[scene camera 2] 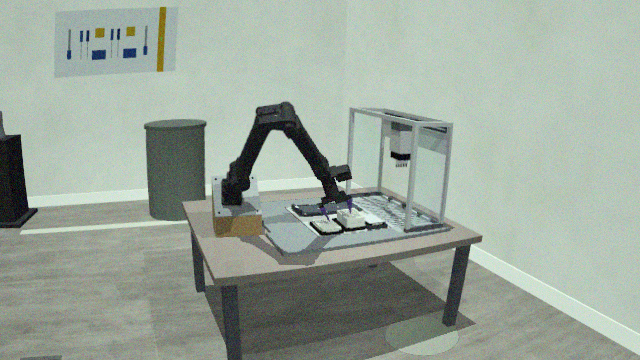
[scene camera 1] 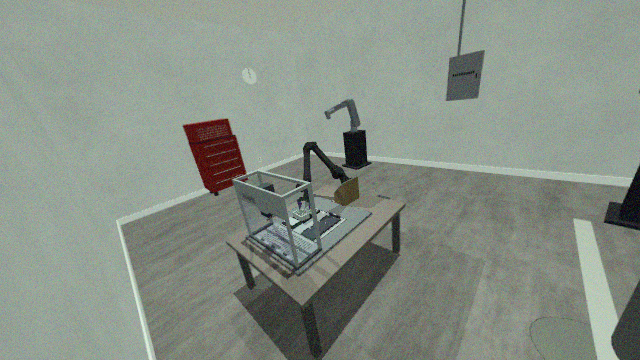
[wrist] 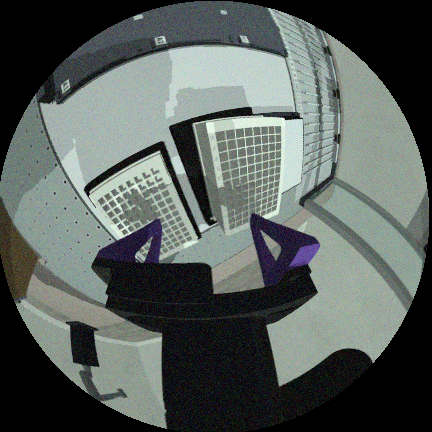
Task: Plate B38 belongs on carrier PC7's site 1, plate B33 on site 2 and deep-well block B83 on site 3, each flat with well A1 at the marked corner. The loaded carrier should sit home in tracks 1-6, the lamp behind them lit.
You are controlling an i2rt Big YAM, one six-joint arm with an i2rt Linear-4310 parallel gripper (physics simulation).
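Pixels of known places: gripper, fingertip midpoint: (scene camera 2: 340, 217) (scene camera 1: 304, 209) (wrist: 205, 220); arm's base, origin of the base link: (scene camera 2: 231, 192) (scene camera 1: 347, 183).
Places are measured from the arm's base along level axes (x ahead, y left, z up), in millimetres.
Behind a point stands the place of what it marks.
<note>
My gripper (wrist: 205, 220) @(x 454, y -73, z -101 mm) (scene camera 2: 339, 215) @(x 454, y -73, z -101 mm) is open with purple fingers and empty. In the wrist view its left finger overlaps a white shallow plate (wrist: 170, 200) @(x 428, y -55, z -132 mm) (scene camera 2: 326, 226) @(x 388, y -99, z -130 mm), and its right fingertip overlaps the near end of the tall white deep-well block (wrist: 250, 170) @(x 509, y -33, z -102 mm) (scene camera 2: 351, 219) @(x 495, y -105, z -102 mm). Both lie in black holders. A third low white piece (wrist: 293, 155) @(x 621, y -34, z -127 mm) (scene camera 2: 375, 219) @(x 626, y -55, z -127 mm) is mostly hidden behind the block in the wrist view. Plate numbers are unreadable. The dark carrier (wrist: 200, 30) @(x 493, y 145, z -143 mm) (scene camera 2: 311, 209) @(x 391, y 176, z -143 mm) (scene camera 1: 321, 227) @(x 488, y 205, z -143 mm) lies beyond them, with white corner labels and no plate visible on it. The ribbed track deck (wrist: 315, 100) @(x 745, y 83, z -153 mm) is at the right. No lit lamp can be made out.
A framed enclosure (scene camera 2: 412, 180) @(x 729, y -179, z 80 mm) (scene camera 1: 291, 235) @(x 832, y 431, z 87 mm) stands over the track deck, with a pipetting head (scene camera 2: 400, 142) @(x 783, y 79, z 196 mm) hanging inside. The arm base stands on a wooden block (scene camera 2: 237, 226) @(x 17, y -73, z -123 mm) (scene camera 1: 347, 191) @(x 71, y 72, z -38 mm) at the other end of the table (scene camera 2: 240, 270) @(x -3, y -403, z -166 mm).
</note>
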